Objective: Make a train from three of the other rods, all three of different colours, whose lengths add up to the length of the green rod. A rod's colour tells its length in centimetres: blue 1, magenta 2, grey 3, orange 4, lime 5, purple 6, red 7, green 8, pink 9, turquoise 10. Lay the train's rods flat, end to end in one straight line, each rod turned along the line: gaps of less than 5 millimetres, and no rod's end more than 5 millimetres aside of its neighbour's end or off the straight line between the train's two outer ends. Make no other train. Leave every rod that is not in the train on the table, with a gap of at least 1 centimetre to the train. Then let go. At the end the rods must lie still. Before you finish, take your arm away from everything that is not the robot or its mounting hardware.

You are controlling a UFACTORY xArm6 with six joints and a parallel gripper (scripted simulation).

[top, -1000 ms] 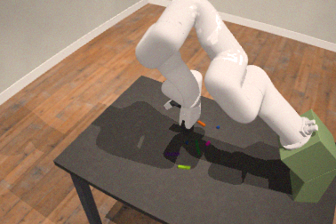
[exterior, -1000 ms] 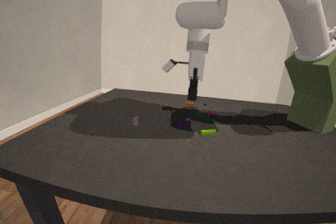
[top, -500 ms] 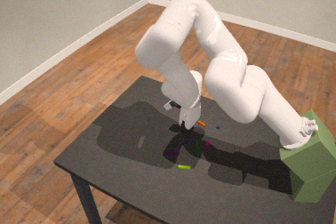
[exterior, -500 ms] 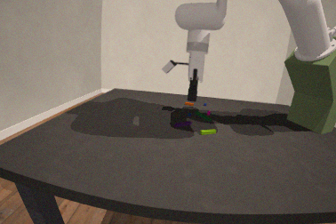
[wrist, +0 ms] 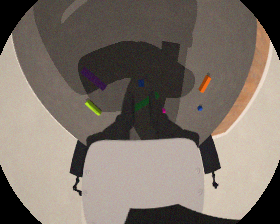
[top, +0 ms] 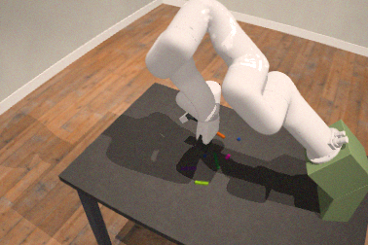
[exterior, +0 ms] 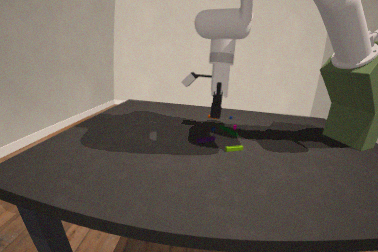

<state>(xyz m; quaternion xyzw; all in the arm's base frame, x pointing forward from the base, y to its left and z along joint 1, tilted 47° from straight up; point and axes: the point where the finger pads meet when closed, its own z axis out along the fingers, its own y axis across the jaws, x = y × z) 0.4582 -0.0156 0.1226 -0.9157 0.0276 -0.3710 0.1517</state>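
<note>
Right now the green rod is 50 mm behind my hand, 10 mm to the right of it and 70 mm below it. Round my hand: purple rod: 10 mm ahead, 90 mm to the left, 70 mm below; lime rod: 70 mm behind, 120 mm to the left, 70 mm below; magenta rod: 80 mm behind, 50 mm to the right, 70 mm below.
</note>
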